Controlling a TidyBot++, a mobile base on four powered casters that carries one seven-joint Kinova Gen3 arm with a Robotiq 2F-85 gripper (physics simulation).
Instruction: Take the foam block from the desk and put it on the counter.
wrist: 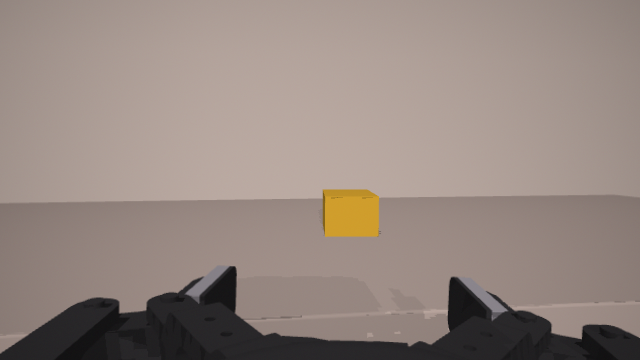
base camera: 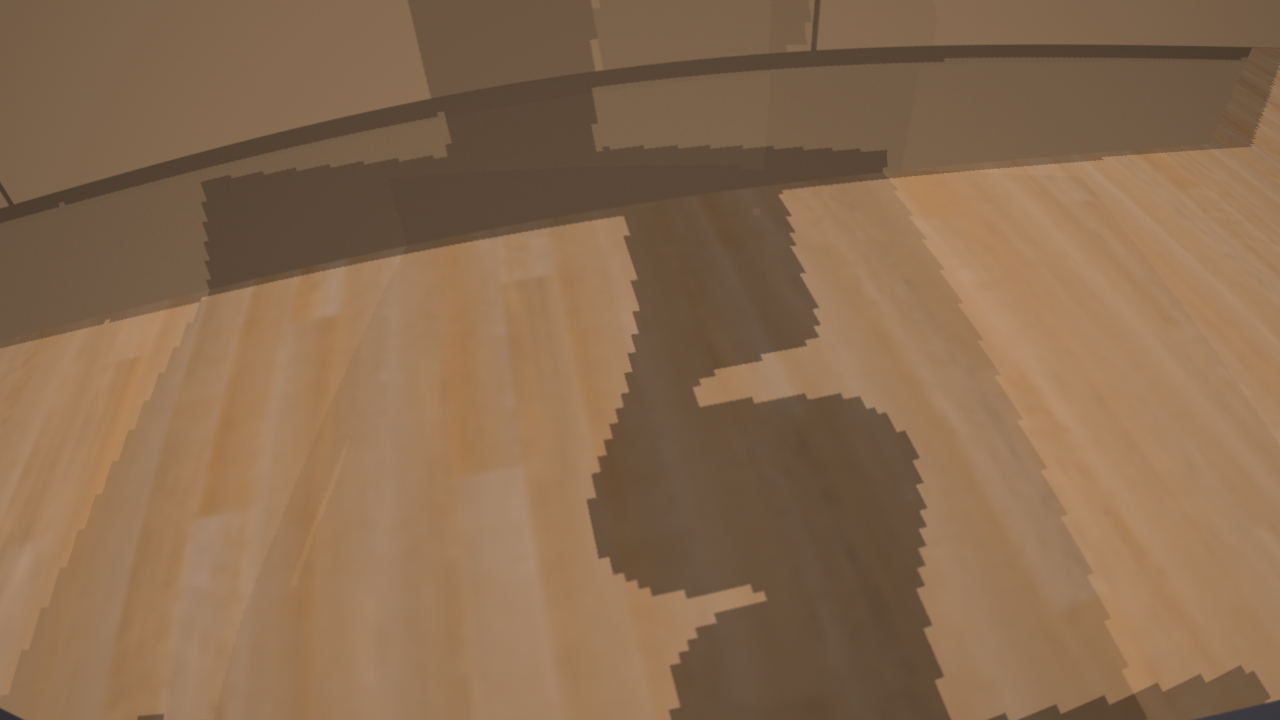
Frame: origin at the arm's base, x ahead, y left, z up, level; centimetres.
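Where they show: gripper, fingertip midpoint: (wrist: 340, 295).
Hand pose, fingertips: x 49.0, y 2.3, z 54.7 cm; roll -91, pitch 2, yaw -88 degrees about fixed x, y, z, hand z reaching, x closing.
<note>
After its pixels a point has its place.
The foam block (wrist: 351, 216) @(x 76.3, y 1.9, z 53.6 cm) is a yellow block in the wrist view, a little right of the middle. It rests on the counter top (wrist: 125, 250) @(x 68.3, y 23.3, z 51.4 cm), some way beyond the fingertips and back from the front edge. My gripper (wrist: 340, 295) @(x 49.0, y 2.3, z 54.7 cm) is open and empty, its two fingers wide apart at the bottom of the wrist view. The block stands clear of both fingers. In the base camera view neither the block nor the gripper shows; a cabinet front (base camera: 223, 62) @(x 52.1, y 26.8, z -18.6 cm) crosses the top.
A plain wall (wrist: 320, 100) @(x 118.8, y 8.9, z 72.6 cm) rises behind the counter top. In the base camera view the wooden floor (base camera: 501, 376) @(x 43.8, y 10.3, z -39.6 cm) runs up to the recessed base (base camera: 1074, 107) @(x 73.2, y -44.2, z -33.8 cm) of the cabinet. A dark shadow of the arm falls across the floor and the cabinet.
</note>
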